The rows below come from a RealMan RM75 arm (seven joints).
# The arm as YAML. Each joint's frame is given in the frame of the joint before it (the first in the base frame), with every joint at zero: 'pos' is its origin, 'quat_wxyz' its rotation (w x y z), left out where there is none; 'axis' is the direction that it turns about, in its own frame. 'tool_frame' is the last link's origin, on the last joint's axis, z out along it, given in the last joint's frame.
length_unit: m
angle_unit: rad
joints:
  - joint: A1
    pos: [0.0, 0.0, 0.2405]
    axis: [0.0, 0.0, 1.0]
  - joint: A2
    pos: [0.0, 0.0, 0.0]
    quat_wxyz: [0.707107, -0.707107, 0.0, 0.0]
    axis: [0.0, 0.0, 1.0]
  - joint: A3
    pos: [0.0, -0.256, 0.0]
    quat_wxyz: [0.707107, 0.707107, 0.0, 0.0]
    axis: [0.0, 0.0, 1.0]
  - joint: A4
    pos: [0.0, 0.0, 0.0]
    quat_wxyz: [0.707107, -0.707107, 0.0, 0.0]
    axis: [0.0, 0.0, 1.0]
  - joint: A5
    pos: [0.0, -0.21, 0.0]
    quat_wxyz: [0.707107, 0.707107, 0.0, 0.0]
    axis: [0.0, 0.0, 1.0]
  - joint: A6
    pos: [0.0, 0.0, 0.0]
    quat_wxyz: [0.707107, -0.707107, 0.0, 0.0]
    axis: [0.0, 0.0, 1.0]
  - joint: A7
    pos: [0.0, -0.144, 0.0]
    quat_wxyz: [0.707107, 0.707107, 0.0, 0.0]
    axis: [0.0, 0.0, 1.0]
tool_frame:
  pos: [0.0, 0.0, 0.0]
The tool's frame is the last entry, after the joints.
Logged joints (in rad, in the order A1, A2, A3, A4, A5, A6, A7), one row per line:
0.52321 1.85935 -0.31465 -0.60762 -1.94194 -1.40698 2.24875
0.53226 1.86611 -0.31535 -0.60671 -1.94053 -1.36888 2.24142
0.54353 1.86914 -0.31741 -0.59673 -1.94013 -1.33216 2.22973
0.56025 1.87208 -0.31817 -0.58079 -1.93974 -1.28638 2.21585
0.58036 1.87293 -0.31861 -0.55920 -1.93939 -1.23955 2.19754
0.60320 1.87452 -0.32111 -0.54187 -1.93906 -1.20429 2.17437
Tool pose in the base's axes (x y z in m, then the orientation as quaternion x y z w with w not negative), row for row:
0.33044 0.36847 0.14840 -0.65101 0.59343 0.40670 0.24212
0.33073 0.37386 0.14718 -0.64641 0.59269 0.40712 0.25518
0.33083 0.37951 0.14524 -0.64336 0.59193 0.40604 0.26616
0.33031 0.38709 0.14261 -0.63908 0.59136 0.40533 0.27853
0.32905 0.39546 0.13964 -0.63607 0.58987 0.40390 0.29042
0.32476 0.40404 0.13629 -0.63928 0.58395 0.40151 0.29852
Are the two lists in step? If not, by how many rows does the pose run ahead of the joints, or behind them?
They are in step.
